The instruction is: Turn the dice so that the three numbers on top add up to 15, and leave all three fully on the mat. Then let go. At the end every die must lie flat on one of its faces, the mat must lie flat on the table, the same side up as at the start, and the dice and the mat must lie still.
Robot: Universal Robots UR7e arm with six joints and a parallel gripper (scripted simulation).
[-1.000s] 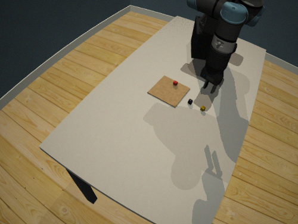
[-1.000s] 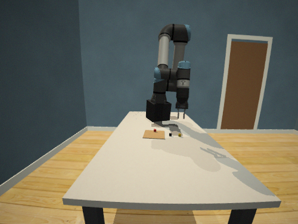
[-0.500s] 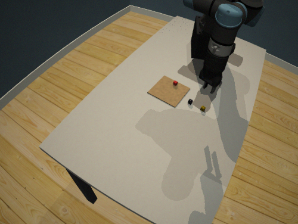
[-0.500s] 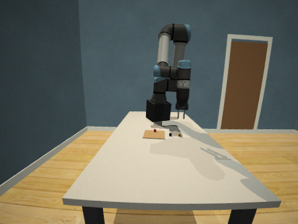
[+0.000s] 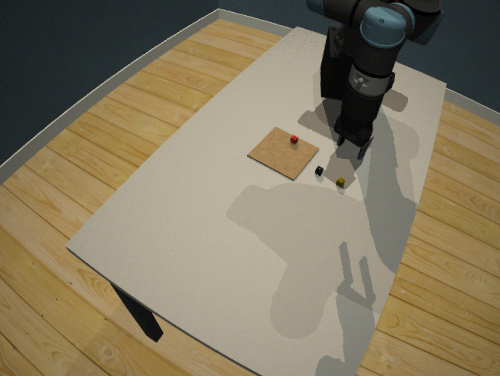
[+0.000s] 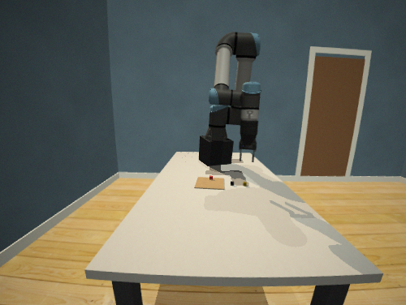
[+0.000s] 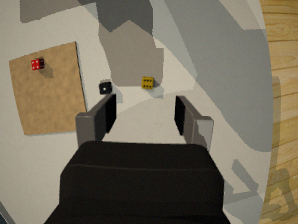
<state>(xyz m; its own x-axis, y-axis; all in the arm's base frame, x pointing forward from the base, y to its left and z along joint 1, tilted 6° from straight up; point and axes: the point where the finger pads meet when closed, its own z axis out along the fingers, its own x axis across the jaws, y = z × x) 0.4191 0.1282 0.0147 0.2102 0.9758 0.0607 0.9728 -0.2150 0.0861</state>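
The yellow die is 1 cm behind my hand and 13 cm below it. From my hand the other things lie so: black die: 1 cm behind, 6 cm to the right, 13 cm below; red die: 7 cm behind, 16 cm to the right, 13 cm below; brown mat: 2 cm behind, 17 cm to the right, 14 cm below.
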